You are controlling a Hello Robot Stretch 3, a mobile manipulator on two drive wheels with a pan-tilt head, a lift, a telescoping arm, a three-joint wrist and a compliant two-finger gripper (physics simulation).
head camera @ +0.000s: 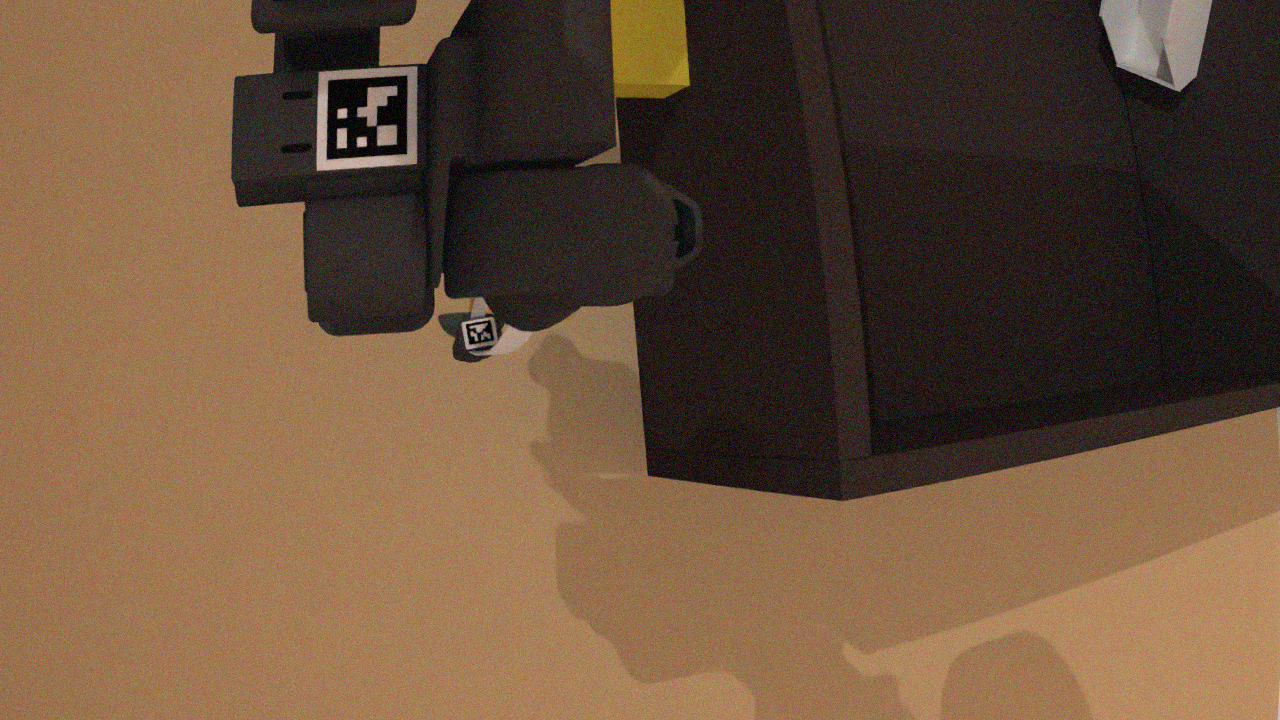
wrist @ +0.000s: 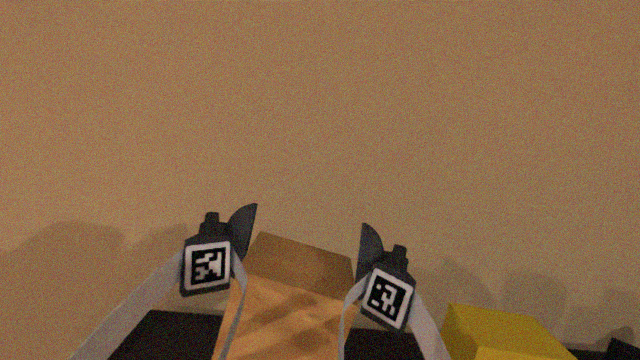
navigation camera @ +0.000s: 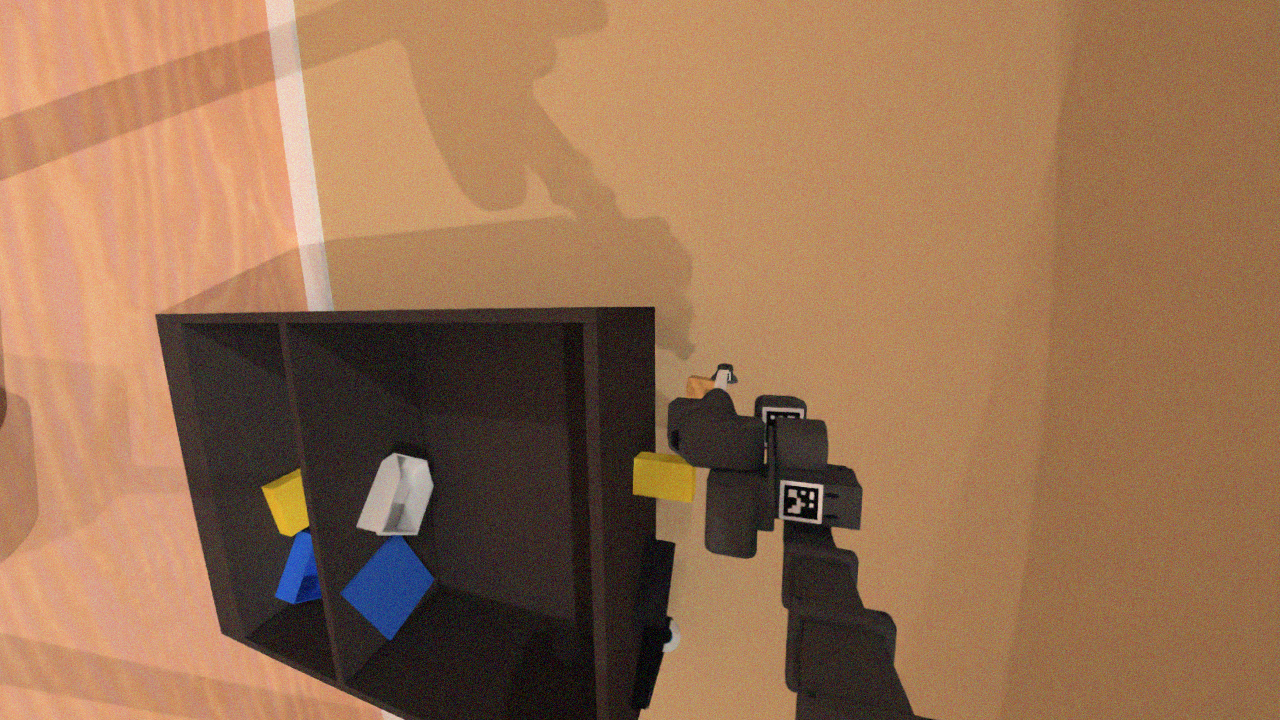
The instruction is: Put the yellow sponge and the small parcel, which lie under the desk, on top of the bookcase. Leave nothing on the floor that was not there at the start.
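Places are measured from the robot's base along level axes (x ahead, y right, z down), in metres.
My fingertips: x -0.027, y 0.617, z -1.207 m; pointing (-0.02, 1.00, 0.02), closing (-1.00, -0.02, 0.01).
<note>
For each thing: its middle in the pictures, then the offset to it from my fingertips. "spot": a spot on its surface instead.
- small parcel, body centre: (navigation camera: pixel 703 396) dx +0.003, dy -0.023, dz +0.030 m
- dark bookcase, surface spot: (head camera: pixel 742 358) spot: dx +0.062, dy -0.060, dz +0.146 m
- yellow sponge, body centre: (head camera: pixel 602 46) (navigation camera: pixel 665 475) dx -0.143, dy +0.012, dz +0.096 m
- black object, body centre: (navigation camera: pixel 654 582) dx -0.364, dy +0.048, dz +0.119 m
- white object, body centre: (head camera: pixel 1157 5) (navigation camera: pixel 399 493) dx -0.271, dy +0.022, dz +0.719 m
- blue square, surface spot: (navigation camera: pixel 389 586) spot: dx -0.494, dy +0.010, dz +0.746 m
- yellow block, body centre: (navigation camera: pixel 296 501) dx -0.347, dy +0.018, dz +1.084 m
- blue block, body centre: (navigation camera: pixel 316 563) dx -0.531, dy +0.050, dz +1.069 m
The small parcel (navigation camera: pixel 699 385) (wrist: pixel 300 300), an orange-brown box, is between the fingers of my gripper (wrist: pixel 306 237), which is shut on it. In the navigation view the gripper (navigation camera: pixel 718 379) holds it raised off the top of the dark bookcase (head camera: pixel 742 358) (navigation camera: pixel 623 385) (wrist: pixel 172 325), toward one end. In the head view a fingertip shows below the wrist, which hides most of the parcel. The yellow sponge (head camera: pixel 651 44) (navigation camera: pixel 663 476) (wrist: pixel 505 325) lies on the bookcase top, to the right of the gripper in the wrist view.
A black object (navigation camera: pixel 656 608) with a white round part stands farther along the bookcase top. The compartments hold a white object (head camera: pixel 1159 40) (navigation camera: pixel 398 497), a blue square (navigation camera: pixel 389 586), a yellow block (navigation camera: pixel 288 503) and a blue block (navigation camera: pixel 299 568). A tan wall (navigation camera: pixel 859 179) is behind.
</note>
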